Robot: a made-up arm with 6 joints.
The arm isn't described. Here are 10 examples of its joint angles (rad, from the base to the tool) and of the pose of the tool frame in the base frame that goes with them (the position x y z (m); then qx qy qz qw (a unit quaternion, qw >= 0)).
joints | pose
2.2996 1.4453 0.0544 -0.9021 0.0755 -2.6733 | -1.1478 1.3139 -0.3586 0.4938 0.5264 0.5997 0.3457
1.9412 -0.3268 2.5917 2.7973 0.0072 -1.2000 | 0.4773 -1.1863 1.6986 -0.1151 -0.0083 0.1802 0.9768
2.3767 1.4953 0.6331 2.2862 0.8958 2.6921 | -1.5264 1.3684 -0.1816 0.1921 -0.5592 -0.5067 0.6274
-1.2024 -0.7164 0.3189 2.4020 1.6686 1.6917 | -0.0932 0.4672 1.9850 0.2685 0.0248 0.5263 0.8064
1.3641 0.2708 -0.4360 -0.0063 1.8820 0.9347 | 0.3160 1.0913 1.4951 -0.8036 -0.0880 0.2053 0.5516
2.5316 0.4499 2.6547 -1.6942 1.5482 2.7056 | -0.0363 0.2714 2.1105 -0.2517 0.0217 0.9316 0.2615
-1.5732 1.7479 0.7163 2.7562 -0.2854 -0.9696 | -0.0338 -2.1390 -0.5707 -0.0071 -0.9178 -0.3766 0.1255
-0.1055 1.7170 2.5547 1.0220 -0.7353 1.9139 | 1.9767 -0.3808 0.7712 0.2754 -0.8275 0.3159 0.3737
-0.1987 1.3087 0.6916 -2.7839 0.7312 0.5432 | 2.0969 -0.4976 0.1972 0.5514 0.1631 0.2390 0.7824
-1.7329 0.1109 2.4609 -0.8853 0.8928 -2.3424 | -0.0554 0.4614 2.1959 0.7490 0.2190 -0.6150 0.1132
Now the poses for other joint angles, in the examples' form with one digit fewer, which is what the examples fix.
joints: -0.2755 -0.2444 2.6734 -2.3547 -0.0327 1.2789
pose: -1.086 0.252 1.791 -0.791 -0.554 -0.136 0.221
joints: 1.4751 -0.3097 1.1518 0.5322 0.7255 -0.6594
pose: -0.009 -0.503 2.548 -0.450 -0.707 0.268 0.475
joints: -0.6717 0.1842 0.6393 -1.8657 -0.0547 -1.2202
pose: 0.873 -0.703 2.195 0.152 -0.664 0.470 0.562
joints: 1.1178 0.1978 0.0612 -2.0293 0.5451 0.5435
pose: 0.643 1.030 1.647 -0.012 0.202 0.875 0.440
